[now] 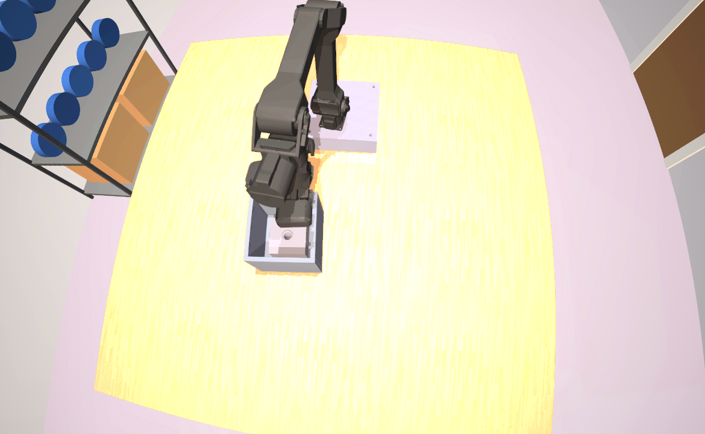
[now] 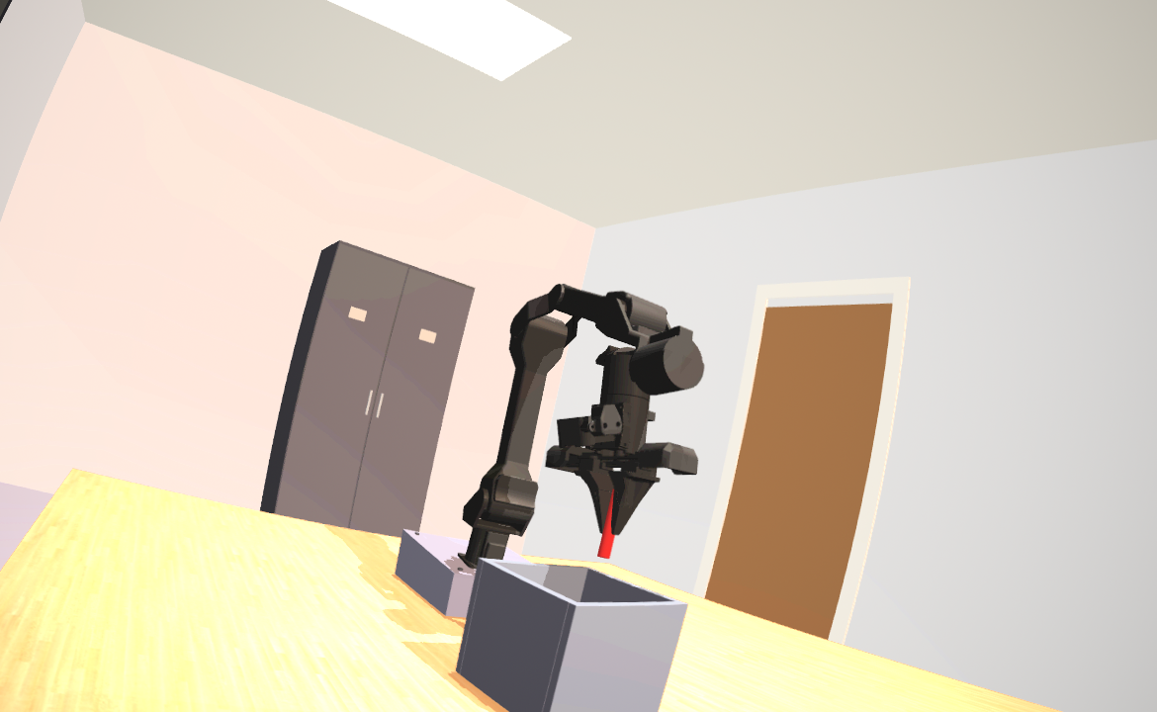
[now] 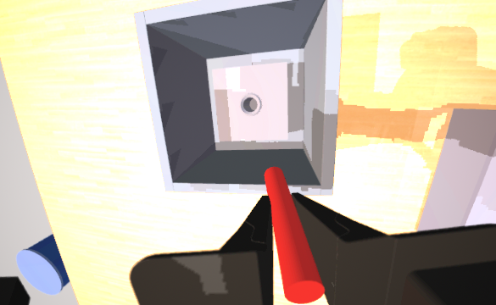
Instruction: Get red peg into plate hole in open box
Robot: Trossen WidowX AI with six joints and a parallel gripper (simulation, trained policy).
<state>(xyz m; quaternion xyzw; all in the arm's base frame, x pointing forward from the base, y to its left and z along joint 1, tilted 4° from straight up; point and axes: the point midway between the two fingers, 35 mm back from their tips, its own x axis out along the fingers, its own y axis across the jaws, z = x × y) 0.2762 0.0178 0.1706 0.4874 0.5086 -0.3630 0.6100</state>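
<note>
Now: gripper tip 140 mm above the pale plate, 50 mm to the left of it and 50 mm short of it. The rest, counted from my gripper tip: red peg: 10 mm above.
</note>
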